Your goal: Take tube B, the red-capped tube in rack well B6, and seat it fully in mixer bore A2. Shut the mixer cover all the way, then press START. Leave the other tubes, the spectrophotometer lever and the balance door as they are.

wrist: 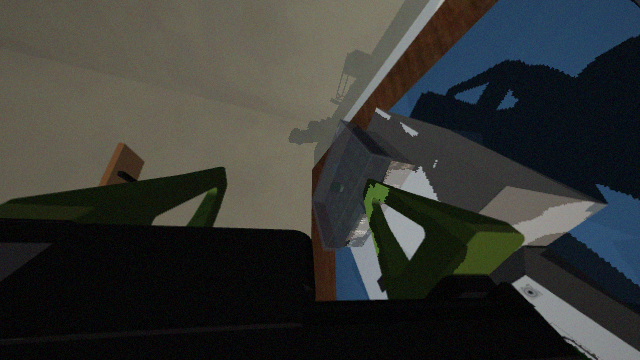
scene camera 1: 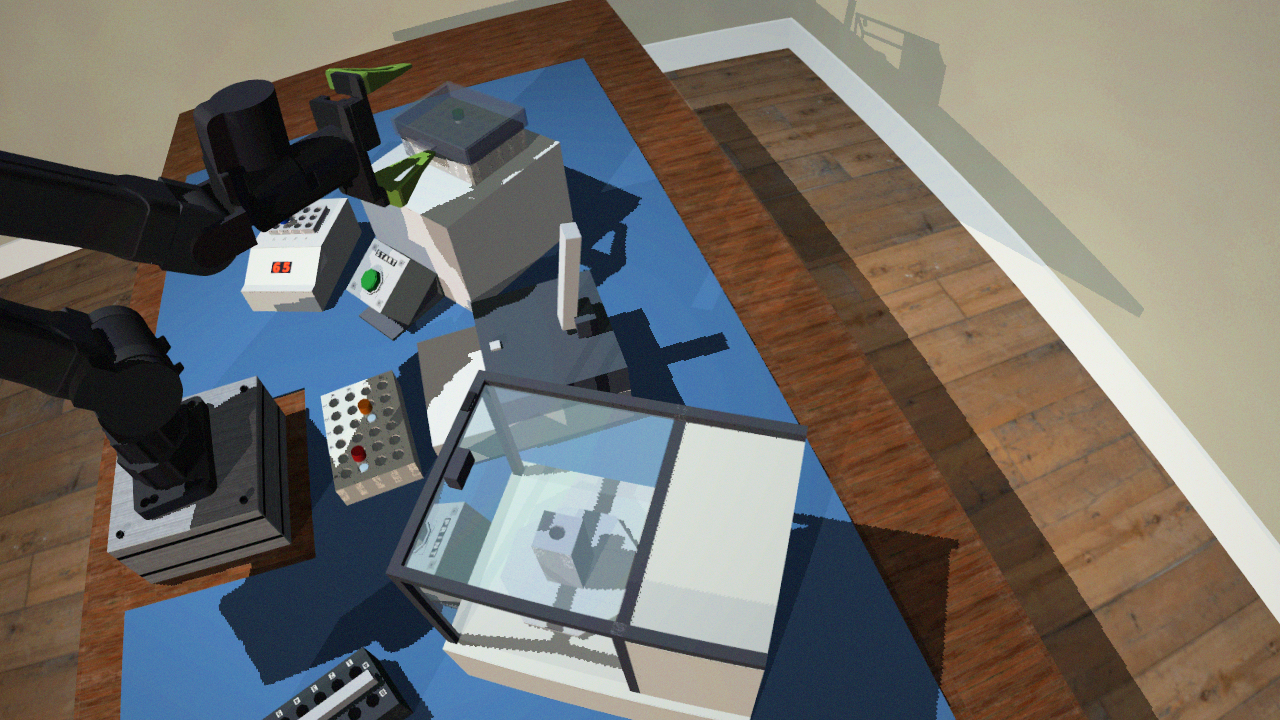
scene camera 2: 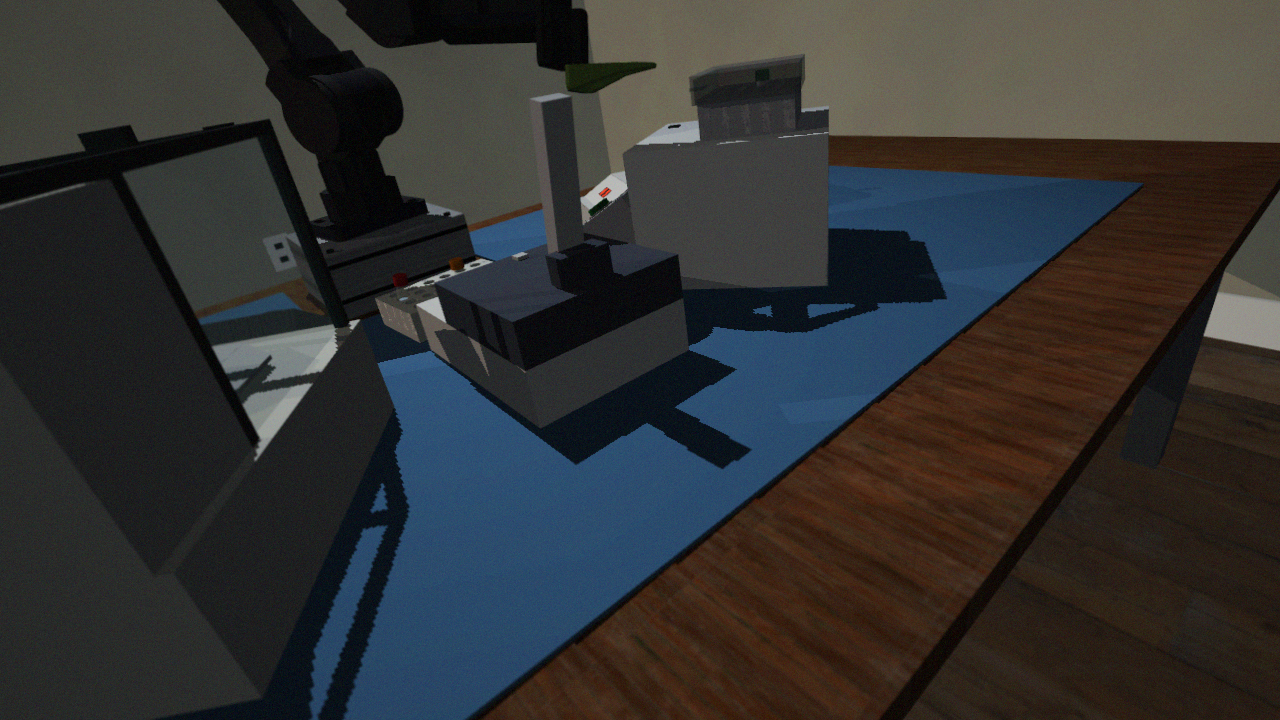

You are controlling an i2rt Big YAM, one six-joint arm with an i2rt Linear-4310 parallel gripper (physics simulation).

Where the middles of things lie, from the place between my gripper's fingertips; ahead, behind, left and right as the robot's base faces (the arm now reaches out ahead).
Scene:
Right now the mixer cover [scene camera 1: 463, 124] is 80 mm to the left of my hand, 70 mm below it and 40 mm ahead of it. Round my hand: glass-walled enclosure [scene camera 1: 594, 548] 460 mm to the right, 140 mm below, 10 mm behind.

